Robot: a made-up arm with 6 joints. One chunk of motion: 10 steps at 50 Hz.
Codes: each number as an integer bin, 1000 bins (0 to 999) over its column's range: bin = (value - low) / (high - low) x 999, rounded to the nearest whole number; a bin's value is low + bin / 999 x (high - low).
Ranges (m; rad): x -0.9..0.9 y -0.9..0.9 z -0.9..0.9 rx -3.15..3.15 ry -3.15..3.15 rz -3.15..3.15
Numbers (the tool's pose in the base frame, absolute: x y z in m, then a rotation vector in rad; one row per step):
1: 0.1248 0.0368 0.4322 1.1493 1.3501 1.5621
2: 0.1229 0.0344 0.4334 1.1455 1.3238 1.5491
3: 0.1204 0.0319 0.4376 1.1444 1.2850 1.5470
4: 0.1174 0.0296 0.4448 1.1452 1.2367 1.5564
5: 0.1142 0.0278 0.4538 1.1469 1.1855 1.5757
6: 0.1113 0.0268 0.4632 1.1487 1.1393 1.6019
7: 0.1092 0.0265 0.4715 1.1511 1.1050 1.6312
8: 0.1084 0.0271 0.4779 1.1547 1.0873 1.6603
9: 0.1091 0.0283 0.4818 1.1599 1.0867 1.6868
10: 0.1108 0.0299 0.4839 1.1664 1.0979 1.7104
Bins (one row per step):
1: 569 520 739 682 714 747
2: 568 519 740 681 709 745
3: 566 517 742 681 703 745
4: 565 516 746 681 696 746
5: 563 515 751 681 687 749
6: 561 514 757 682 680 754
7: 560 514 761 682 675 758
8: 560 515 765 683 672 763
9: 560 515 767 683 672 767
10: 561 516 768 684 674 771

